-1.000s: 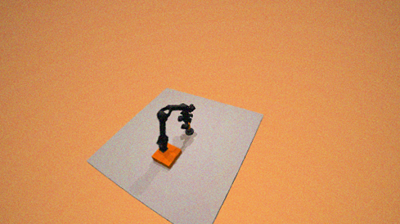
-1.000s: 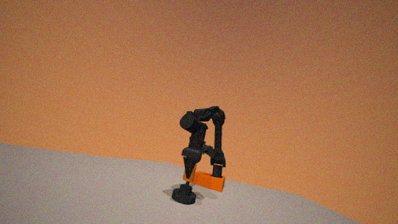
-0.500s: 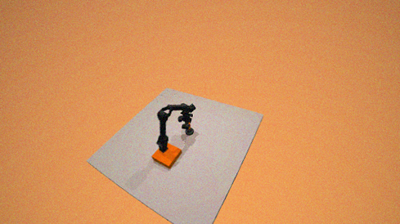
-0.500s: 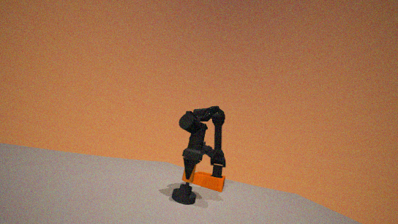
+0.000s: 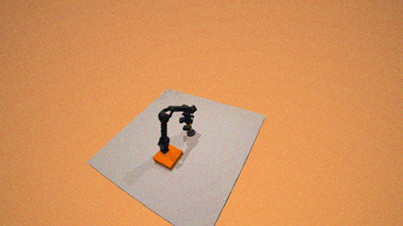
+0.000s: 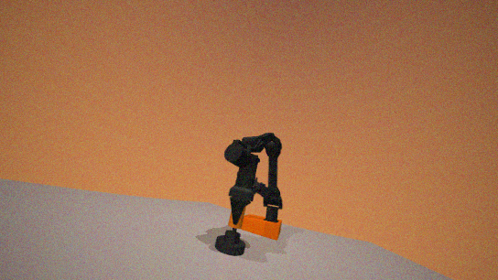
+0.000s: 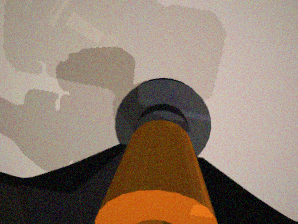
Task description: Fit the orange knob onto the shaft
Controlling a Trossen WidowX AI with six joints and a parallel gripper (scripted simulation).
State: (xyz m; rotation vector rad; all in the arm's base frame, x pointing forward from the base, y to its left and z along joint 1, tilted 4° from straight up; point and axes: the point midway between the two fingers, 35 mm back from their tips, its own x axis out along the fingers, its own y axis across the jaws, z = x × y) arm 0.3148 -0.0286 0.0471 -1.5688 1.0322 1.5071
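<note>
Now: gripper tip 2 cm below the orange knob. From my gripper tip the other things lie so: round pedestal (4 cm below).
</note>
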